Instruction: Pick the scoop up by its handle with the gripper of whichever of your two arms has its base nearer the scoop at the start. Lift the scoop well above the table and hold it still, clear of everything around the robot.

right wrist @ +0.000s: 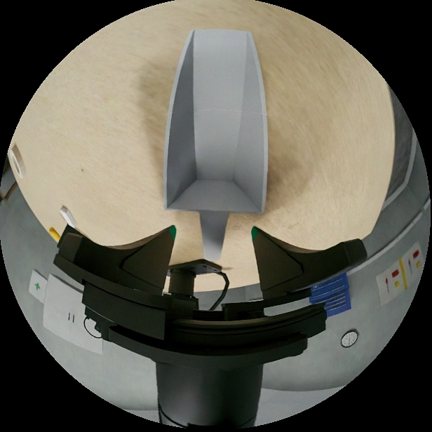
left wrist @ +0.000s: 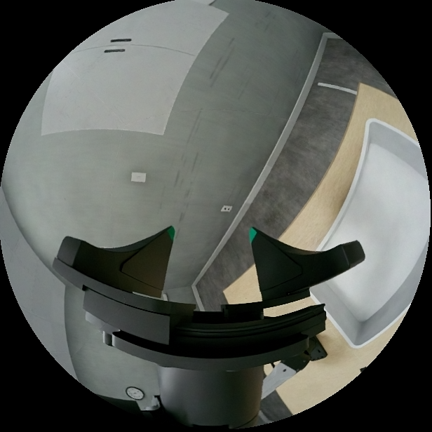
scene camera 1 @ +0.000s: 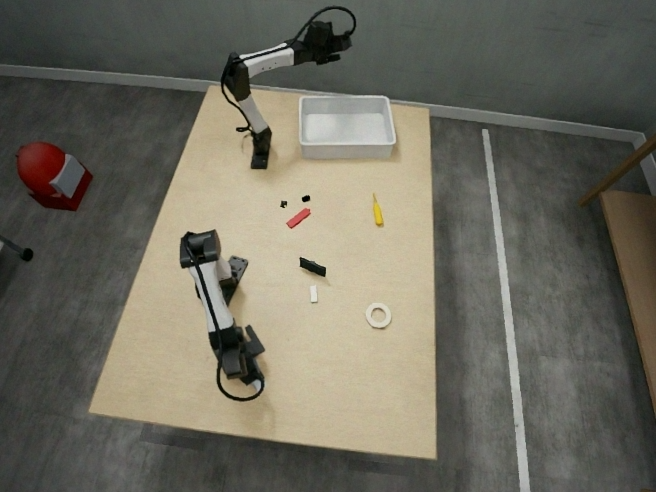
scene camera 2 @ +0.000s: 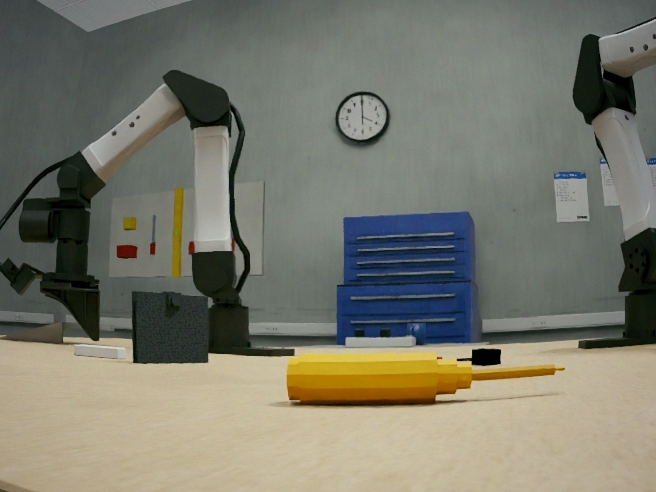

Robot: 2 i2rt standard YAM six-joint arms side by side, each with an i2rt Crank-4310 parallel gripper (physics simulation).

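Frame: origin at the left arm's base, x left, y back, z up, level; centimetres.
Seen in the pictures: right gripper, between the fingertips: [scene camera 2: 95,340]; left arm's base, origin of its link: [scene camera 1: 261,151] [scene camera 2: 644,343]; right arm's base, origin of its link: [scene camera 1: 229,282] [scene camera 2: 228,353].
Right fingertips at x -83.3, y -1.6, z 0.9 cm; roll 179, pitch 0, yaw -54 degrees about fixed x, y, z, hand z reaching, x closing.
Observation:
Pixels of each thing's middle, then the offset from my right fingertips to it.
- grey scoop, middle of its body: [scene camera 2: 55,332] dz +0.9, dx -5.8, dy -4.1 cm
- pale bin, middle of its body: [scene camera 1: 345,127] dz +4.1, dx +95.2, dy -35.1 cm
- black upright panel, middle of its body: [scene camera 2: 172,328] [scene camera 1: 312,266] dz +2.8, dx +27.7, dy -24.2 cm
- white block, middle of its body: [scene camera 2: 99,351] [scene camera 1: 313,293] dz -0.3, dx +18.4, dy -24.9 cm
- yellow screwdriver, middle of its body: [scene camera 2: 433,377] [scene camera 1: 376,208] dz +0.5, dx +55.5, dy -48.5 cm
- red bar, middle of its body: [scene camera 1: 299,217] dz -0.4, dx +50.0, dy -17.6 cm
- white ring, middle of its body: [scene camera 1: 378,315] dz +0.0, dx +11.4, dy -47.9 cm
The grey scoop [right wrist: 216,100] [scene camera 2: 42,333] lies on the table, its bowl pointing away from my right gripper in the right wrist view. In scene camera 1 a small pale part of the scoop [scene camera 1: 258,385] shows beside the arm's end; the arm hides the rest. My right gripper [right wrist: 213,227] [scene camera 1: 255,357] [scene camera 2: 58,313] is open, low over the table, with its fingertips on either side of the scoop's handle [right wrist: 214,242] in the right wrist view and a gap on each side. My left gripper [scene camera 1: 342,50] [left wrist: 211,228] is open and empty, raised near the wall.
A pale bin [scene camera 1: 347,151] [left wrist: 390,210] stands below the left gripper. A black upright panel [scene camera 1: 312,266] [scene camera 2: 169,331], a white block [scene camera 1: 313,293] [scene camera 2: 99,351] [right wrist: 67,216], a yellow screwdriver [scene camera 1: 377,214] [scene camera 2: 365,378], a red bar [scene camera 1: 298,218] and a white ring [scene camera 1: 369,315] are on the table.

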